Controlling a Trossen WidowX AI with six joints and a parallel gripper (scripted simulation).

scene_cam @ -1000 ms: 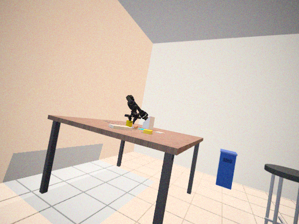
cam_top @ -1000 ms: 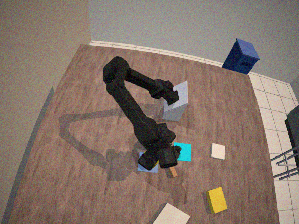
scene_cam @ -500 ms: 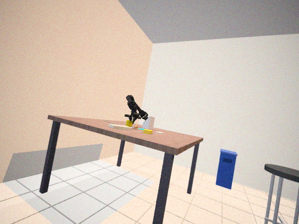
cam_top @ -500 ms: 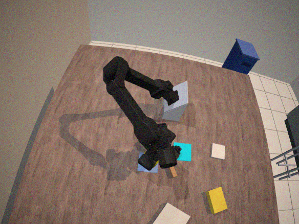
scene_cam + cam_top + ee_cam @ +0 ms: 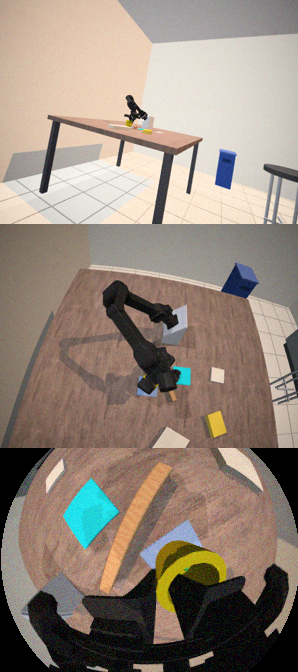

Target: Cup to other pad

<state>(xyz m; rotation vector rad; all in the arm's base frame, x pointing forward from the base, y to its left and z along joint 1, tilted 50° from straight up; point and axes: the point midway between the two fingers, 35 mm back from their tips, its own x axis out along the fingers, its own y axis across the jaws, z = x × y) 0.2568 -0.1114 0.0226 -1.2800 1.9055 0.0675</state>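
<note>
Now: the cyan pad 140 mm to the left of my gripper tip, 40 mm below it and 30 mm behind it. Round my gripper tip: yellow cup: 20 mm to the right, 20 mm ahead; then beige slab: 320 mm ahead, 50 mm to the left, 20 mm below; then wooden bar: 60 mm to the left, 30 mm below.
</note>
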